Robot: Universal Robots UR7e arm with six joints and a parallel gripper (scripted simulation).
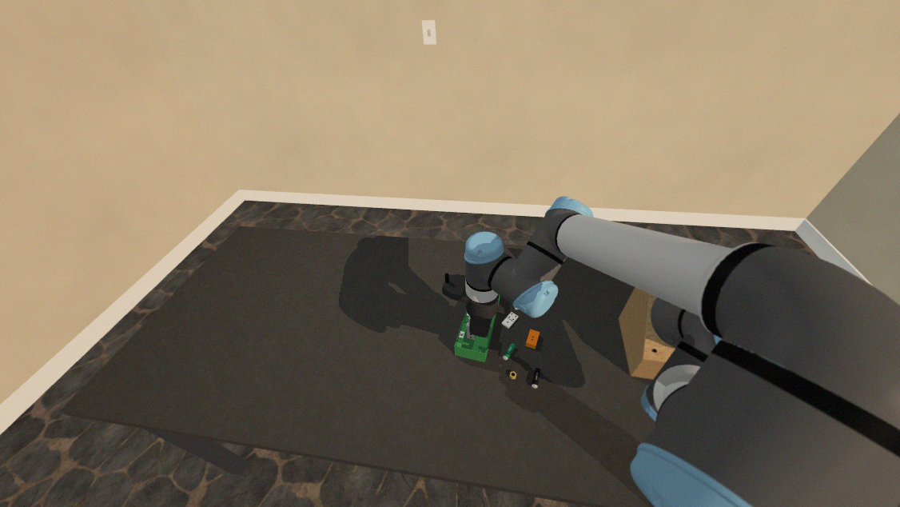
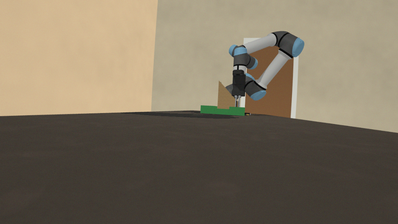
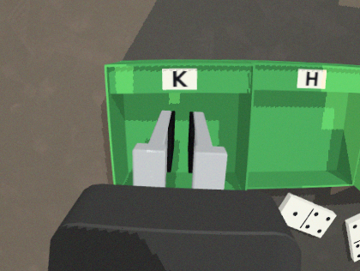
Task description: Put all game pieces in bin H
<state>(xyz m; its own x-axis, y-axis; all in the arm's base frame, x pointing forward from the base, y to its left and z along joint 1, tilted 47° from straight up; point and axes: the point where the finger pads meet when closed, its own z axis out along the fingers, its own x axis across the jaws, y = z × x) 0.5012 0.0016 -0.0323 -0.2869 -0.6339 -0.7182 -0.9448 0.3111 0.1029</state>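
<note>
Now: hand 80 mm to the left of the green bin marked K, 40 mm above it and 20 mm past it. The rest, counted from my hand: yellow nut: 100 mm behind, 90 mm to the left, 60 mm below; orange block: 170 mm behind, 60 mm below, 20 mm to the right; green cylinder: 100 mm behind, 60 mm below, 20 mm to the left.
</note>
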